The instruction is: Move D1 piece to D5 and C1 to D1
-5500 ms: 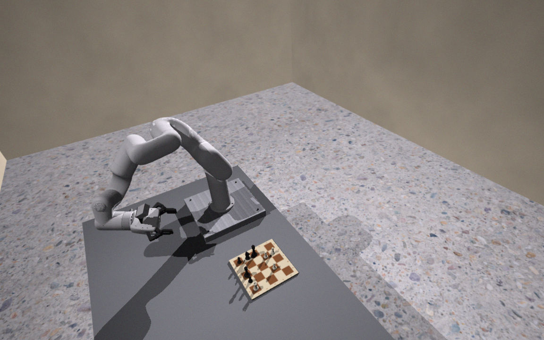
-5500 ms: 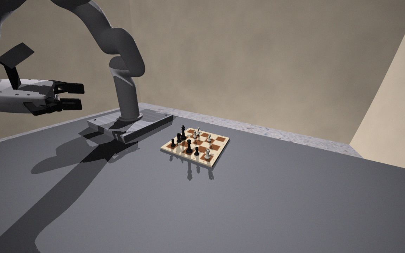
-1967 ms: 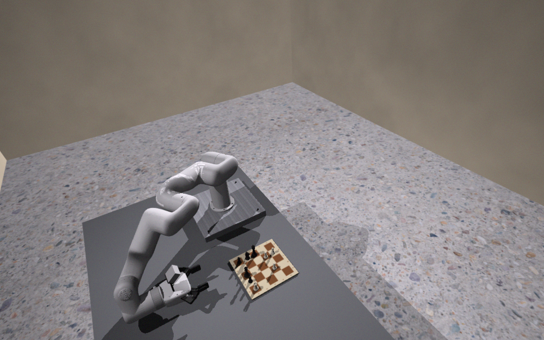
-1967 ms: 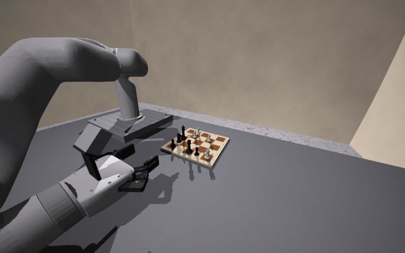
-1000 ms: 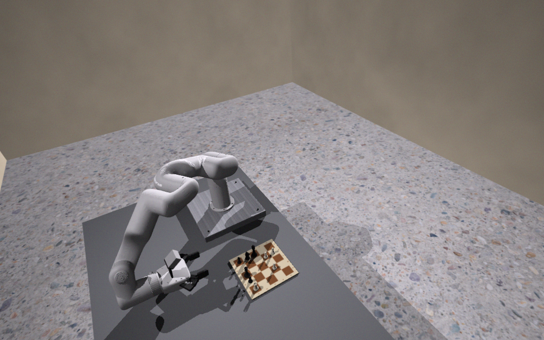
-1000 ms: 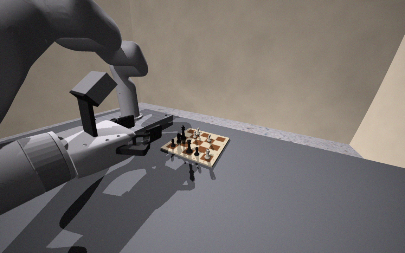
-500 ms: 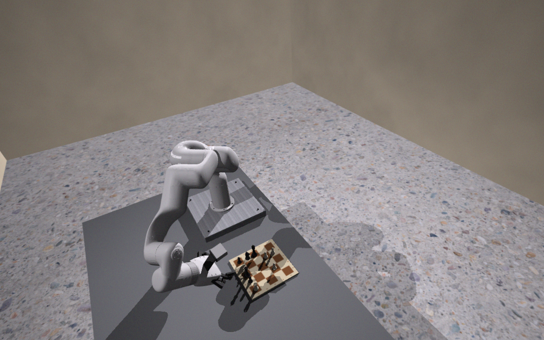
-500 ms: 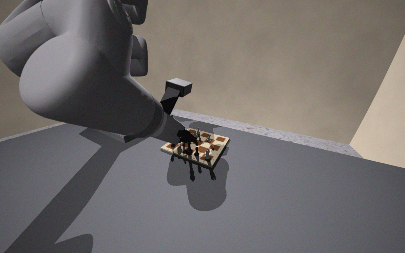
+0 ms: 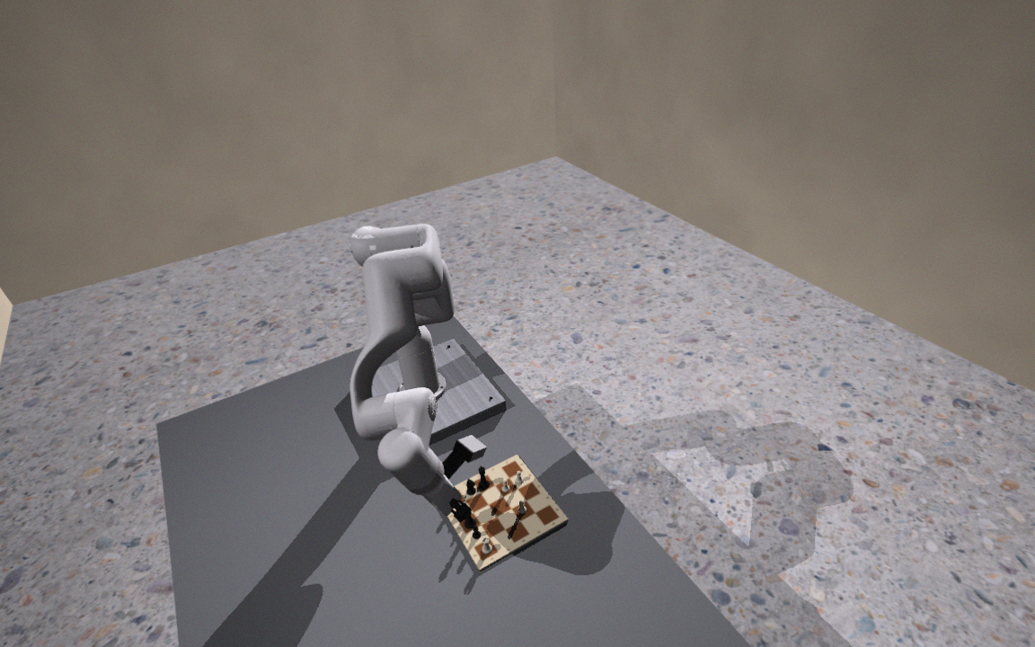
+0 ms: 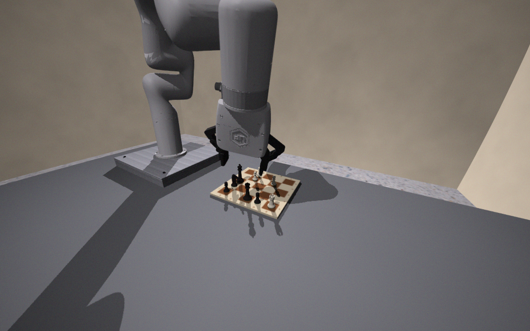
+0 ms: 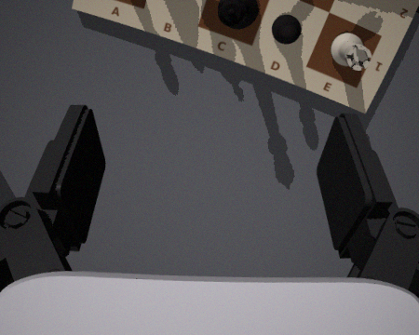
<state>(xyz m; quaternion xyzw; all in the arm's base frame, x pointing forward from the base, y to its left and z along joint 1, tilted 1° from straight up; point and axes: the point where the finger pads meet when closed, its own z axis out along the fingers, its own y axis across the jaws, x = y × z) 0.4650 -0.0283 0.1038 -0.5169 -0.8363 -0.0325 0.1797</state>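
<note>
My hand is 110 mm above the white piece, 50 mm to the right of it and 50 mm short of it. The rest, counted from my hand: chessboard 130 mm below, 110 mm to the left, 40 mm behind.
</note>
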